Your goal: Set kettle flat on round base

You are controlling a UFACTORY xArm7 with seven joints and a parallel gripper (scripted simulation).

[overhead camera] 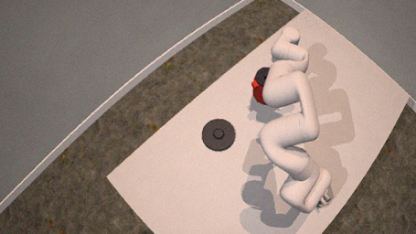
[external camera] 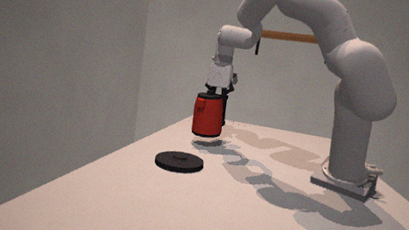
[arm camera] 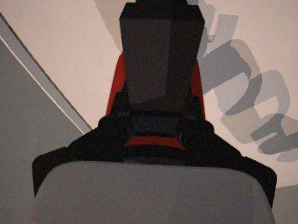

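My gripper is now 10 mm short of the red kettle, 30 mm to the right of it and 50 mm above it. Round my hand: round black base 10 mm behind, 350 mm to the left, 180 mm below.
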